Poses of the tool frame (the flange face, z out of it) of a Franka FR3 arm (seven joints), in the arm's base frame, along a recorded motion.
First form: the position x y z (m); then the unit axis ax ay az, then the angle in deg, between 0 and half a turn.
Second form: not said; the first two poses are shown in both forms.
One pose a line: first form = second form
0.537 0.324 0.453 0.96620 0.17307 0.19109 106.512 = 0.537 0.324 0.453 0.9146 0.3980 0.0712 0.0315 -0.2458 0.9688
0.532 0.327 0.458 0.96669 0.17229 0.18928 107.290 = 0.532 0.327 0.458 0.9150 0.3968 0.0729 0.0353 -0.2587 0.9653
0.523 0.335 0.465 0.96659 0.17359 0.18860 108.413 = 0.523 0.335 0.465 0.9135 0.3997 0.0752 0.0418 -0.2762 0.9602
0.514 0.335 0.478 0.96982 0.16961 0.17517 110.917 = 0.514 0.335 0.478 0.9193 0.3868 0.0721 0.0596 -0.3180 0.9462
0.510 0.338 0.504 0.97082 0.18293 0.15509 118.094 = 0.510 0.338 0.504 0.9154 0.3980 0.0601 0.1244 -0.4217 0.8982
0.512 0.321 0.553 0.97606 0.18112 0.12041 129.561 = 0.512 0.321 0.553 0.9226 0.3822 0.0527 0.1965 -0.5832 0.7882
